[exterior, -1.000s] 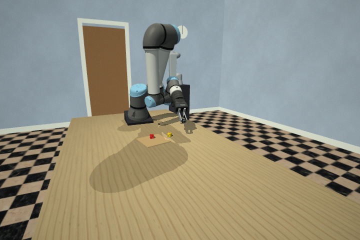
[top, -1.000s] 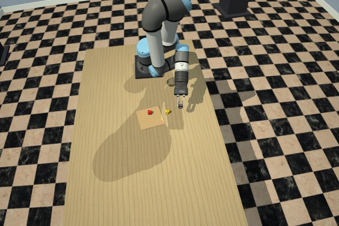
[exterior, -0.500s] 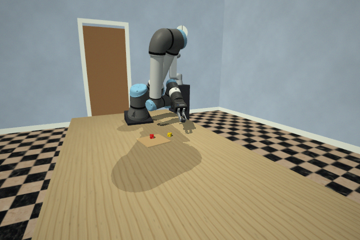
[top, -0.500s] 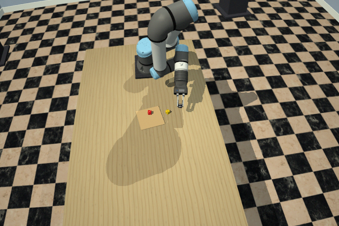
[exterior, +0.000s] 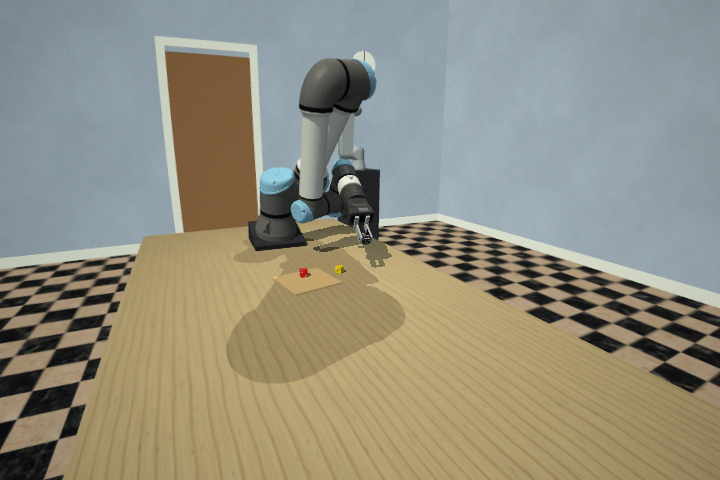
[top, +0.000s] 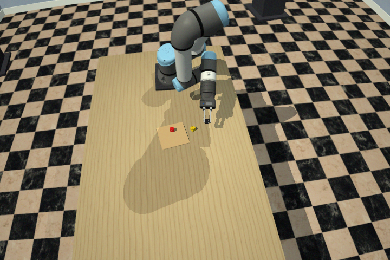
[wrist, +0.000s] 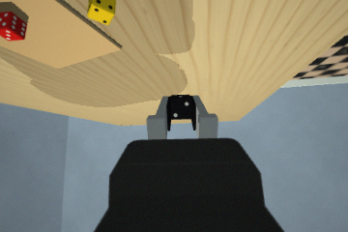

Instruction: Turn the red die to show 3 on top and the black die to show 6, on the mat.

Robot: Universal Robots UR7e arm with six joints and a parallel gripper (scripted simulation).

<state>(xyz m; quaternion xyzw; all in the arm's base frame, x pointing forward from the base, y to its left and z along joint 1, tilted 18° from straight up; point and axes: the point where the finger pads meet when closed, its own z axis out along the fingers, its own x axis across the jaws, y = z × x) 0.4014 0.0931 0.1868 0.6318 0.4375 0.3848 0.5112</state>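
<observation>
My hand is 100 mm above the yellow die, 60 mm to the left of it and 40 mm past it. From my hand the other things lie so: black die (10 mm below, 10 mm ahead); red die (160 mm to the right, 90 mm below, 60 mm behind); tan mat (170 mm to the right, 110 mm below, 30 mm behind).
</observation>
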